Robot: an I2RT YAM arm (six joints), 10 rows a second.
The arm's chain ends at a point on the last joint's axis. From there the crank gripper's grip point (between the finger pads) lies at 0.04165 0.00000 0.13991 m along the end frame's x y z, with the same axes.
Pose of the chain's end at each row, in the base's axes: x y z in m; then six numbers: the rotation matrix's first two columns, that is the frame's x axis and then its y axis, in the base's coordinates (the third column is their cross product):
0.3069 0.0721 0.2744 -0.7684 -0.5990 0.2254 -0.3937 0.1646 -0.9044
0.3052 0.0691 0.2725 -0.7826 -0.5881 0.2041 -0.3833 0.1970 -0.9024
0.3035 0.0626 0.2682 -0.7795 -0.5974 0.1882 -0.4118 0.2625 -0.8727
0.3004 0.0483 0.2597 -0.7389 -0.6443 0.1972 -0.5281 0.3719 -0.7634
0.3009 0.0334 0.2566 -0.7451 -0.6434 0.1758 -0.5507 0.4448 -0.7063
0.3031 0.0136 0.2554 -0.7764 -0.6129 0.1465 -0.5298 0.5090 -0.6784
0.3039 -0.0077 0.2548 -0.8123 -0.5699 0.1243 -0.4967 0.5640 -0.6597
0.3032 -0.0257 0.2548 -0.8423 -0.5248 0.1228 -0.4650 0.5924 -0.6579
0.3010 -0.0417 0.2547 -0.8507 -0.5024 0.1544 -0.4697 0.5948 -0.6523
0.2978 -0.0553 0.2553 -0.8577 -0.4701 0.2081 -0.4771 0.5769 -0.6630
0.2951 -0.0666 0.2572 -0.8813 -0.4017 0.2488 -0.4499 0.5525 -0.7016
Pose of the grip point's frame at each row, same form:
0.3455 -0.0625 0.2331 -0.7684 -0.5990 0.2254 -0.3937 0.1646 -0.9044
0.3412 -0.0651 0.2279 -0.7826 -0.5881 0.2041 -0.3833 0.1970 -0.9024
0.3371 -0.0683 0.2130 -0.7795 -0.5974 0.1882 -0.4118 0.2625 -0.8727
0.3282 -0.0720 0.1819 -0.7389 -0.6443 0.1972 -0.5281 0.3719 -0.7634
0.3225 -0.0806 0.1680 -0.7451 -0.6434 0.1758 -0.5507 0.4448 -0.7063
0.3185 -0.0965 0.1608 -0.7764 -0.6129 0.1465 -0.5298 0.5090 -0.6784
0.3129 -0.1150 0.1563 -0.8123 -0.5699 0.1243 -0.4967 0.5640 -0.6597
0.3062 -0.1331 0.1560 -0.8423 -0.5248 0.1228 -0.4650 0.5924 -0.6579
0.2986 -0.1504 0.1573 -0.8507 -0.5024 0.1544 -0.4697 0.5948 -0.6523
0.2889 -0.1683 0.1634 -0.8577 -0.4701 0.2081 -0.4771 0.5769 -0.6630
0.2786 -0.1855 0.1742 -0.8813 -0.4017 0.2488 -0.4499 0.5525 -0.7016

